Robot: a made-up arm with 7 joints. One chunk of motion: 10 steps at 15 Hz.
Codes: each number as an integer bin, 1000 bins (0 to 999) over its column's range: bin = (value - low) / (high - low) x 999, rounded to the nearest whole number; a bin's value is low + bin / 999 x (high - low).
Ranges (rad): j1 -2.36..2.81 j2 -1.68..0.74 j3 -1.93..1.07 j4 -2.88..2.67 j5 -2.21..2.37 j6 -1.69..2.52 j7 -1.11..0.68
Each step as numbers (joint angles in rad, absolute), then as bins.
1 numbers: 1.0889 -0.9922 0.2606 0.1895 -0.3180 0.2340 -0.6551
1 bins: 666 284 729 553 413 457 254
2 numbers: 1.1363 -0.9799 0.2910 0.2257 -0.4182 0.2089 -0.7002
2 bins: 676 289 740 559 391 451 229
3 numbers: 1.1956 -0.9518 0.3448 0.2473 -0.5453 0.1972 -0.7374
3 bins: 687 301 758 563 363 448 208
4 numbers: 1.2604 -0.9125 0.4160 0.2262 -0.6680 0.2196 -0.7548
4 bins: 700 317 781 559 336 453 198
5 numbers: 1.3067 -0.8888 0.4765 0.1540 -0.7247 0.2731 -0.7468
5 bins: 709 327 801 546 324 466 203
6 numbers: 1.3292 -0.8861 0.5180 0.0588 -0.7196 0.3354 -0.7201
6 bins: 713 328 815 529 325 481 218
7 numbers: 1.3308 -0.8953 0.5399 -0.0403 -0.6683 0.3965 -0.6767
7 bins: 713 324 822 511 336 495 242
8 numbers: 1.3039 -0.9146 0.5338 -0.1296 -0.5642 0.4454 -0.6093
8 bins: 708 316 820 495 359 507 279
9 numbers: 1.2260 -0.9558 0.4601 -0.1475 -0.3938 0.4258 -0.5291
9 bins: 693 299 796 492 396 502 324
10 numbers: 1.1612 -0.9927 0.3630 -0.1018 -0.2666 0.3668 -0.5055
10 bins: 680 284 764 500 424 488 337
